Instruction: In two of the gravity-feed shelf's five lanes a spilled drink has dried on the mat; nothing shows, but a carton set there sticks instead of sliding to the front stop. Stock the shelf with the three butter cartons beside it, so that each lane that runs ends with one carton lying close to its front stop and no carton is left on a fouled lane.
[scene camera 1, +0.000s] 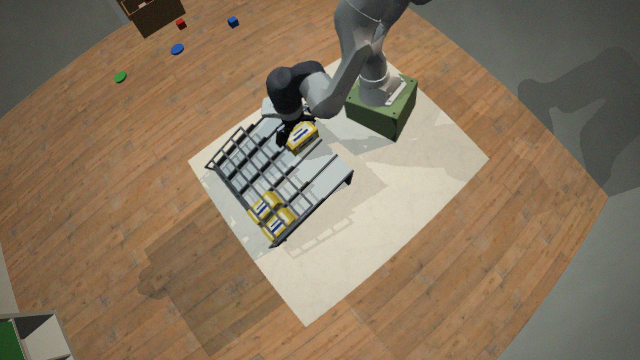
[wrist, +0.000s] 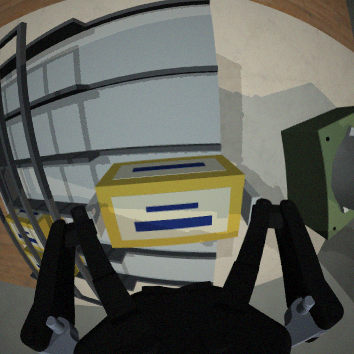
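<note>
The gravity-feed shelf (scene camera 1: 338, 172) (wrist: 160, 40) has grey lanes, dark dividers and an open bar grid over its front part. One yellow-and-white butter carton (scene camera 1: 280, 223) lies close to the front stop in the outermost lane on the lower right in the scene view. A second carton (scene camera 1: 264, 206) lies close to the stop in the adjacent lane. Both show partly behind bars at the wrist view's lower left. My gripper (scene camera 1: 298, 131) (wrist: 169, 183) is shut on the third carton (scene camera 1: 303, 135) (wrist: 172, 212), held level above the shelf's rear part. It hides the lane surface beneath.
The green robot base (scene camera 1: 380, 112) (wrist: 310, 170) stands behind the shelf, on the same pale mat (scene camera 1: 400, 200). The bar grid (scene camera 1: 241, 131) rises over the lanes' front part, left of the held carton. Small coloured objects and a brown box lie far off on the wood floor.
</note>
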